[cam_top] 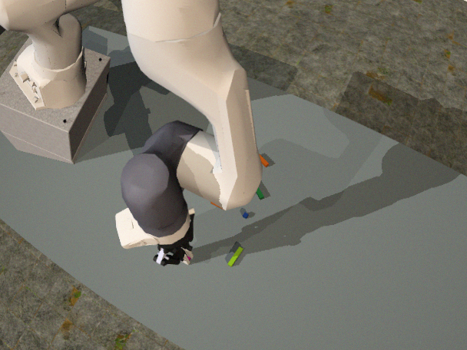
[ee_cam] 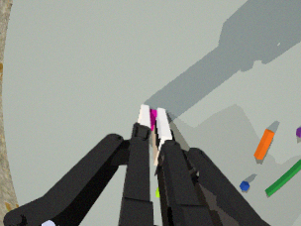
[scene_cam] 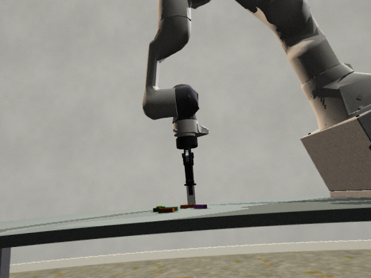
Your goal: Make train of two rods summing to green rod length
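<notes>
Right now the magenta rod is 3 cm below my hand. Also, from my hand: lime rod 10 cm ahead, 7 cm to the left, 3 cm below; purple rod 24 cm to the left, 6 cm behind, 3 cm below; blue rod 17 cm to the left, 6 cm ahead, 3 cm below.
</notes>
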